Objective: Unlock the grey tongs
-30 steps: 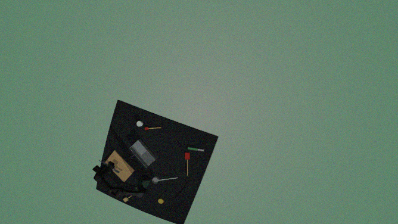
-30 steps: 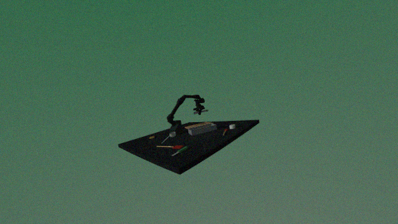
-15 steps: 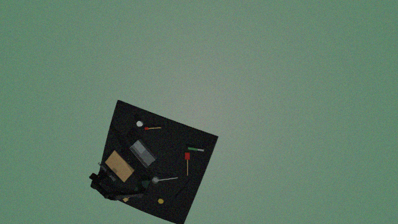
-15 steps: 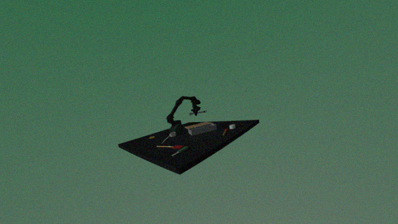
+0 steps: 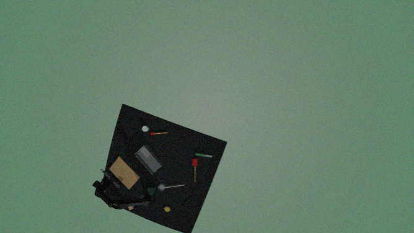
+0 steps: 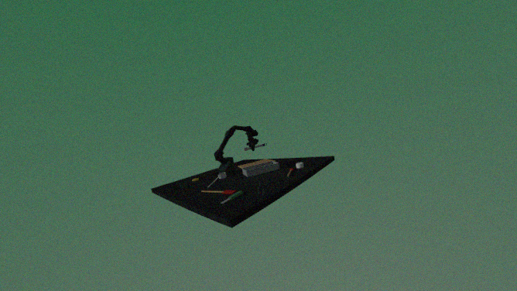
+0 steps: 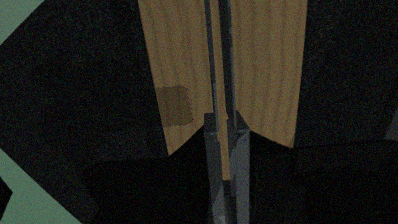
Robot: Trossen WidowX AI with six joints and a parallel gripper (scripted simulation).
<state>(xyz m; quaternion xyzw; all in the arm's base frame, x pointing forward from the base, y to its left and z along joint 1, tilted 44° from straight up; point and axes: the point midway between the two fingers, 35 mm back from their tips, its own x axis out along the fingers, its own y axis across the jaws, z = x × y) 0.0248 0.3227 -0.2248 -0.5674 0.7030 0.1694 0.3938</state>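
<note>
Now: the wooden board 14 cm below my gripper tip, 2 cm ahead of it and 1 cm to the right of it. Also, from my gripper tip: grey roasting tin: 34 cm ahead, 27 cm to the right, 12 cm below; then red-tipped stick: 65 cm ahead, 25 cm to the right, 14 cm below; then red spatula: 79 cm to the right, 45 cm ahead, 14 cm below.
</note>
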